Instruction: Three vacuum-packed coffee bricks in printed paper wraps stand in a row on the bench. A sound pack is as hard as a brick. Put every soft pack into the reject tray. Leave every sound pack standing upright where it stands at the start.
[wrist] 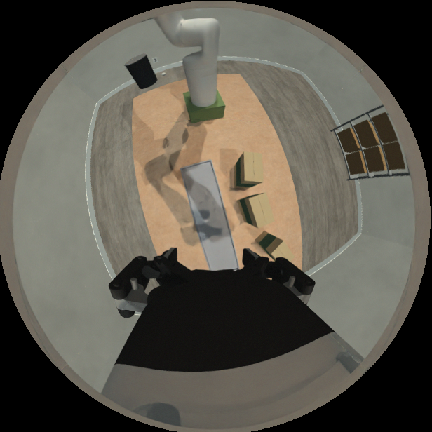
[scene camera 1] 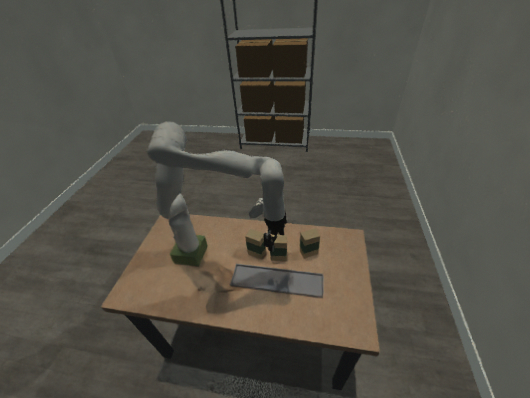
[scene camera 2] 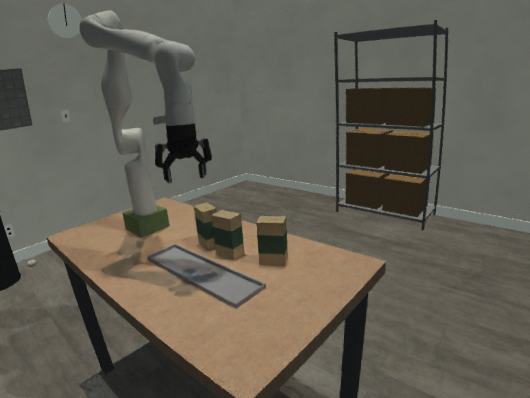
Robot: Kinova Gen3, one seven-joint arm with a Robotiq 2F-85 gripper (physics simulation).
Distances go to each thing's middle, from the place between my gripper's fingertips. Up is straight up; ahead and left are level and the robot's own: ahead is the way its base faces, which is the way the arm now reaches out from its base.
Labels:
Right now my hand is 300 mm above the grey reject tray [scene camera 2: 226, 284] and 10 mm to the right of it.

